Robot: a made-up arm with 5 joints. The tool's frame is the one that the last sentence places.
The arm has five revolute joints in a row. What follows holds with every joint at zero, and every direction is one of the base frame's.
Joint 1 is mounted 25.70 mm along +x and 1.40 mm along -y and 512.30 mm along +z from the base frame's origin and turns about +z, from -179.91 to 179.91 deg.
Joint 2 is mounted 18.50 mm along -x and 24.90 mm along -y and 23.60 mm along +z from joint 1 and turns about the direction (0, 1, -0.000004), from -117.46 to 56.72 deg.
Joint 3 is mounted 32.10 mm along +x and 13.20 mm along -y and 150.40 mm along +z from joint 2 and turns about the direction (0, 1, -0.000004), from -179.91 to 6.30 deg.
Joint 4 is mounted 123.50 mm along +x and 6.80 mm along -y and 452.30 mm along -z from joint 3 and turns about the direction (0, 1, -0.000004), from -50.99 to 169.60 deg.
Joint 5 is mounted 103.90 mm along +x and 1.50 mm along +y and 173.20 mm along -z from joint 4 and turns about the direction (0, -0.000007, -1), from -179.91 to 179.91 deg.
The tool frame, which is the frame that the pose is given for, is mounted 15.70 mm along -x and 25.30 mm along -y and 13.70 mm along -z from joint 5; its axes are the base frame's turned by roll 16.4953, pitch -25.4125 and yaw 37.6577 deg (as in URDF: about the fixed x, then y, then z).
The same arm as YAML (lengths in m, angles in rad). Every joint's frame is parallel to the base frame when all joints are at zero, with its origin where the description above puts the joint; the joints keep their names.
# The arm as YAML. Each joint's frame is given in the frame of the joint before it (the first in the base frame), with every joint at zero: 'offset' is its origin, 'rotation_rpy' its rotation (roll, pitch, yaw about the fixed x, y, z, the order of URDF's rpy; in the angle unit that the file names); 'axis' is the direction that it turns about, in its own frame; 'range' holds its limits. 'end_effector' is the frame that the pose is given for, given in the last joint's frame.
length_unit: m
angle_unit: rad
chain:
  - id: joint 1
    offset: [0.0257, -0.0014, 0.5123]
    rotation_rpy: [0.0, 0.0, 0.0]
    axis: "+z"
    range: [-3.14, 3.14]
  - id: joint 2
    offset: [-0.0185, -0.0249, 0.0236]
    rotation_rpy: [0.0, 0.0, 0.0]
    axis: "+y"
    range: [-2.0501, 0.99]
  - id: joint 3
    offset: [0.0321, -0.0132, 0.1504]
    rotation_rpy: [0.0, 0.0, 0.0]
    axis: "+y"
    range: [-3.14, 0.11]
  - id: joint 4
    offset: [0.1235, -0.0068, -0.4523]
    rotation_rpy: [0.0, 0.0, 0.0]
    axis: "+y"
    range: [-0.8899, 2.9601]
  - id: joint 5
    offset: [0.1039, 0.0015, -0.1732]
    rotation_rpy: [0.0, 0.0, 0.0]
    axis: "-z"
    range: [-3.14, 3.14]
end_effector:
  offset: [-0.0157, -0.0253, -0.0137]
  rotation_rpy: [0.2879, -0.4435, 0.6573]

